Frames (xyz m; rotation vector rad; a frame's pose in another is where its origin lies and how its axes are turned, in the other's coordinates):
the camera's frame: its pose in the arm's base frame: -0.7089 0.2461 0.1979 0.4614 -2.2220 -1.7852
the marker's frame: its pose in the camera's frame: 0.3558 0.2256 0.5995 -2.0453 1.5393 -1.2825
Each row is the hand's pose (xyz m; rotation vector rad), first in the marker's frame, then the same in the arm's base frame.
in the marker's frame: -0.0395 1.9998 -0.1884 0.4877 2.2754 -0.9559
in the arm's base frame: 0.5499 -0.0122 -0.1266 -1.3154 -1.0845 -0.3391
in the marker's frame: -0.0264 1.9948 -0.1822 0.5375 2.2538 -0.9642
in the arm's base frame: 0.5407 -0.0123 -0.1388 -1.3125 -1.0584 -0.3021
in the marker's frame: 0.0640 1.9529 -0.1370 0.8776 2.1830 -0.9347
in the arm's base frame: 0.4698 -0.0120 -0.2222 -1.3166 -0.8207 -0.1445
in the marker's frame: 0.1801 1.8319 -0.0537 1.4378 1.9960 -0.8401
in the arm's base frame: 0.3083 -0.0050 -0.3168 -1.2917 -0.4065 0.1044
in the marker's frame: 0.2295 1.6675 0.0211 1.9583 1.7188 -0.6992
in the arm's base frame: 0.1228 0.0119 -0.3357 -1.2240 0.0108 0.3353
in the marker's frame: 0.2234 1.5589 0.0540 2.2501 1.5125 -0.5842
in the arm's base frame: 0.0137 0.0281 -0.3086 -1.1654 0.2692 0.4611
